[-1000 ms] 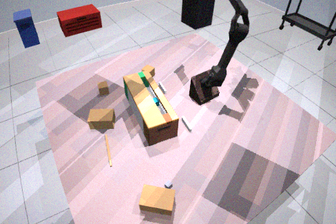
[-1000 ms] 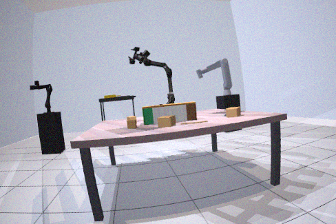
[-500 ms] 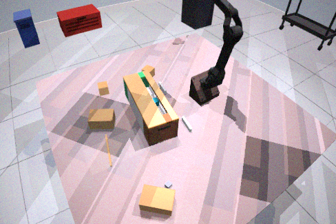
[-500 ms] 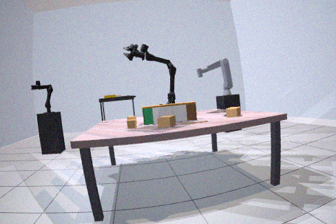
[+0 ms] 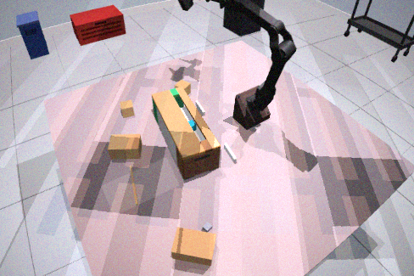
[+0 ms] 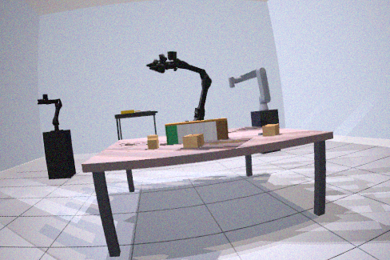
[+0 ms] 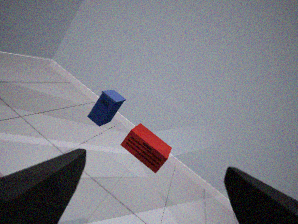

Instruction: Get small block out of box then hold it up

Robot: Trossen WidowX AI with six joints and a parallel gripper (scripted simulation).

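Now: the cyan block 45 cm below my gripper tip, 29 cm to the left of it and 15 cm ahead of it. The rest, counted from my gripper tip: thin stick 54 cm below, 45 cm ahead, 36 cm to the left; then tiny grey cube 65 cm to the left, 53 cm below, 32 cm ahead; then tan cube 51 cm below, 1 cm to the right, 1 cm ahead.
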